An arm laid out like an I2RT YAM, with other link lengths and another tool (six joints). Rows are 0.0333 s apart.
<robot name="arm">
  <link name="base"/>
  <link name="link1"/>
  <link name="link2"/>
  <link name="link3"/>
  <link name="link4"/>
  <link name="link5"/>
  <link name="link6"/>
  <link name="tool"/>
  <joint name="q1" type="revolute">
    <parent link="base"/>
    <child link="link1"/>
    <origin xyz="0 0 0.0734" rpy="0 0 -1.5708"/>
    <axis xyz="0 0 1"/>
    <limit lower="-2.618" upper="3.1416"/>
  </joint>
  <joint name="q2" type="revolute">
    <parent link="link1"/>
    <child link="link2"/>
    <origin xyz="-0.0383 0.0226 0.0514" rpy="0 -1.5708 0"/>
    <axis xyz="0 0 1"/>
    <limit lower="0" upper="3.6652"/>
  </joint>
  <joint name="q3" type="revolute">
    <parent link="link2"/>
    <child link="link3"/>
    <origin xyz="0 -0.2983 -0.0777" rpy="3.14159 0 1.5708"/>
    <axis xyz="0 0 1"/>
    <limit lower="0" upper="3.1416"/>
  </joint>
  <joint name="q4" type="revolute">
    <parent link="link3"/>
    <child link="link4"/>
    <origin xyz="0.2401 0.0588 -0.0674" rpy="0 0 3.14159"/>
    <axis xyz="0 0 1"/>
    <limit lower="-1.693" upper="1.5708"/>
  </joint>
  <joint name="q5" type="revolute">
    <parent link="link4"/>
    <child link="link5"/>
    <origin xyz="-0.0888 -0.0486 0.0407" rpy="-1.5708 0 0"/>
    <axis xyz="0 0 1"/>
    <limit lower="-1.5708" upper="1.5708"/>
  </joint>
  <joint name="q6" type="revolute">
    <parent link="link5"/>
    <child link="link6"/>
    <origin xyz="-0.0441 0 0.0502" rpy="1.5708 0 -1.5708"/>
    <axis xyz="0 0 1"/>
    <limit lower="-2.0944" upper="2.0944"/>
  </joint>
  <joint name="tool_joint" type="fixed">
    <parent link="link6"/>
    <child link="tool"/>
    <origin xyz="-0.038 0.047 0.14" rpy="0.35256 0 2.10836"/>
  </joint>
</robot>
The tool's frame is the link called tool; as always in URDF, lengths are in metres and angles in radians.
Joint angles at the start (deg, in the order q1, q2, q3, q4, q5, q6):
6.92 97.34 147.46 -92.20 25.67 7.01
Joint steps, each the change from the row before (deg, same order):
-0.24 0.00 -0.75 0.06 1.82 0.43
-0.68 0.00 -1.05 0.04 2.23 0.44
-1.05 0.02 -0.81 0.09 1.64 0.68
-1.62 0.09 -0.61 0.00 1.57 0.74
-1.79 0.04 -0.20 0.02 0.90 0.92
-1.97 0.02 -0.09 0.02 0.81 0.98
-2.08 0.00 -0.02 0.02 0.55 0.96
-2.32 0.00 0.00 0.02 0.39 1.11
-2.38 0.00 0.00 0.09 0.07 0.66
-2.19 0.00 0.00 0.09 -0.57 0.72
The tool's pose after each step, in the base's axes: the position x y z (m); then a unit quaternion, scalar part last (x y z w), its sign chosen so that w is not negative. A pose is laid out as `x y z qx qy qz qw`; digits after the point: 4 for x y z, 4 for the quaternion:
0.3475 -0.0186 0.4245 0.4061 0.8085 -0.1974 0.3774
0.3471 -0.0296 0.4209 0.4186 0.7990 -0.2175 0.3729
0.3467 -0.0407 0.4184 0.4338 0.7888 -0.2324 0.3683
0.3455 -0.0549 0.4162 0.4527 0.7759 -0.2482 0.3626
0.3441 -0.0680 0.4161 0.4730 0.7628 -0.2570 0.3583
0.3418 -0.0817 0.4165 0.4946 0.7482 -0.2648 0.3543
0.3390 -0.0953 0.4172 0.5159 0.7335 -0.2707 0.3501
0.3356 -0.1096 0.4180 0.5390 0.7172 -0.2754 0.3453
0.3316 -0.1234 0.4185 0.5584 0.7029 -0.2797 0.3403
0.3284 -0.1341 0.4185 0.5756 0.6920 -0.2786 0.3351

